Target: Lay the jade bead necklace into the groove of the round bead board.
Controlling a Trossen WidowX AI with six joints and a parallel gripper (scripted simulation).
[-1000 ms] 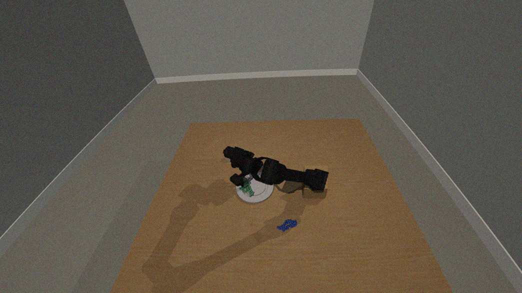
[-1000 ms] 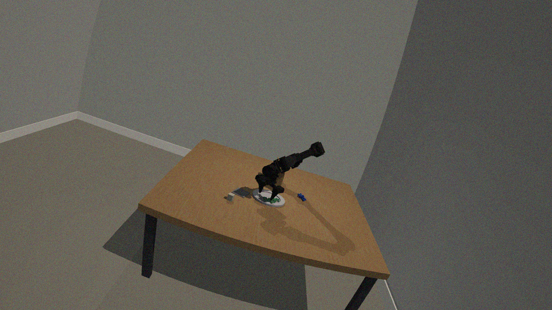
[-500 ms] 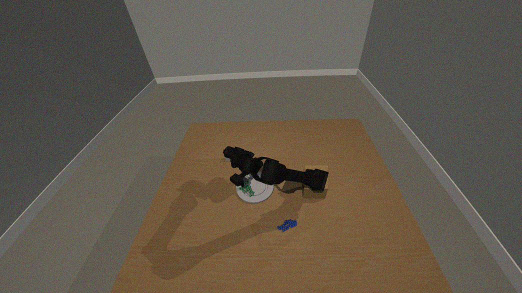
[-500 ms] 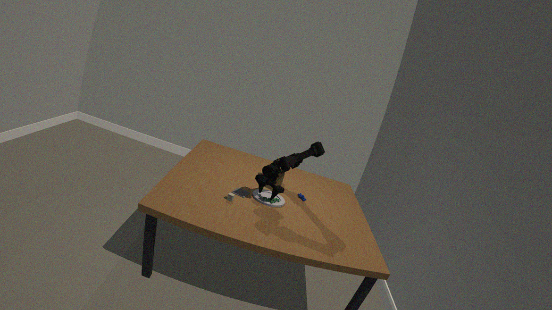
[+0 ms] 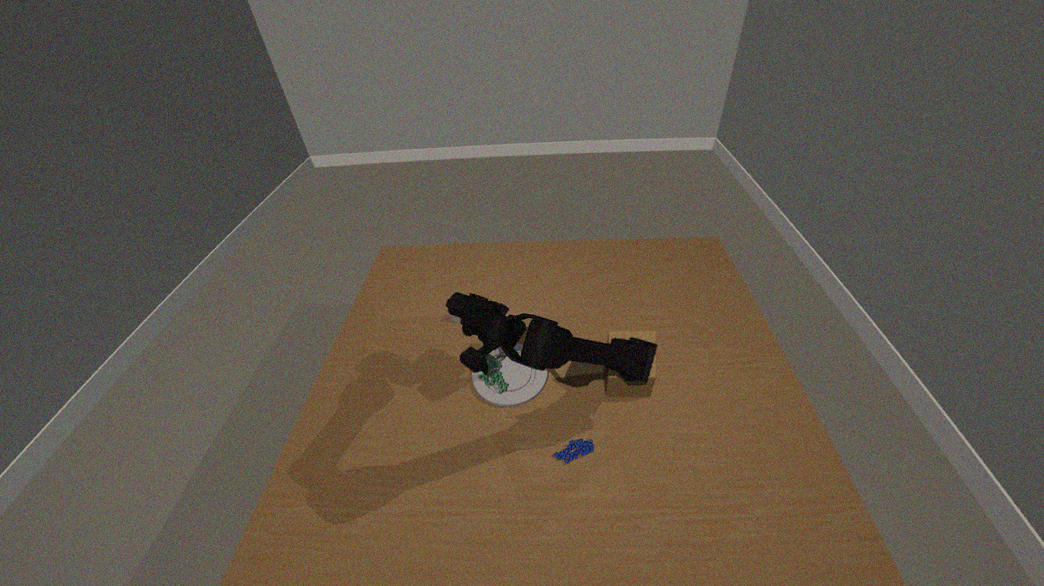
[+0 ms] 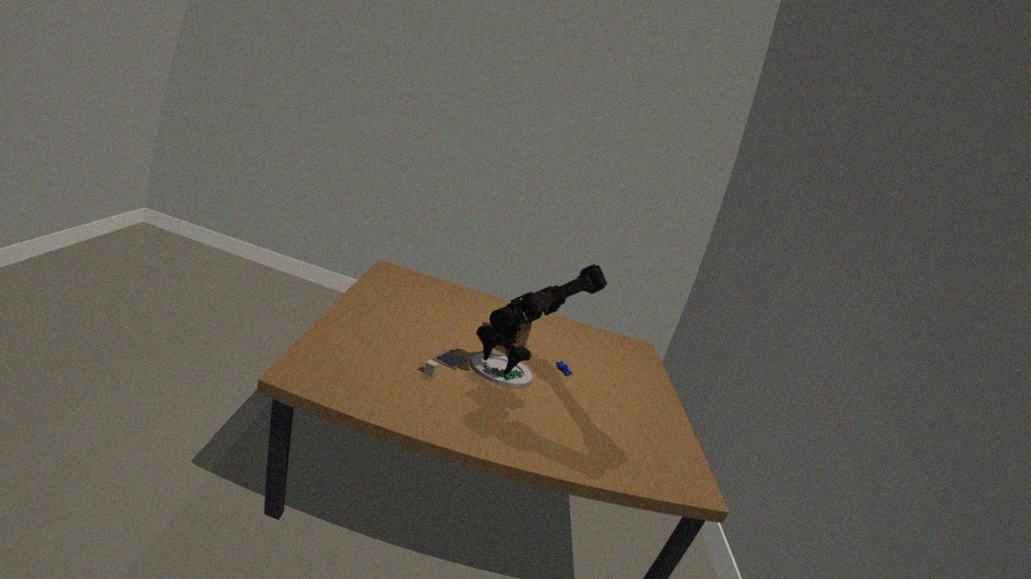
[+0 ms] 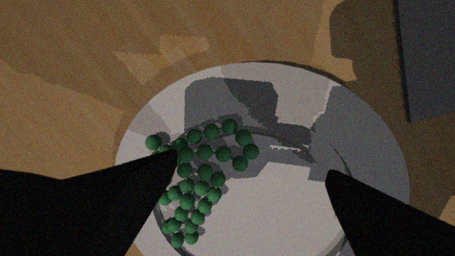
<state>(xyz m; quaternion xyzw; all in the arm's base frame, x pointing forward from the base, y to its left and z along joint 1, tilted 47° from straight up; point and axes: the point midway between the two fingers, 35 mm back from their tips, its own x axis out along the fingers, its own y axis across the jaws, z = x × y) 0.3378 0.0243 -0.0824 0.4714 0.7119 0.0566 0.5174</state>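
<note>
Now: gripper tip 3 cm past the round bead board, 2 cm to the right of it and 1 cm above it. Also, from my gripper tip: pale block: 18 cm to the right, 15 cm ahead; flat grey plate: 14 cm to the right, 2 cm below, 1 cm ahead.
</note>
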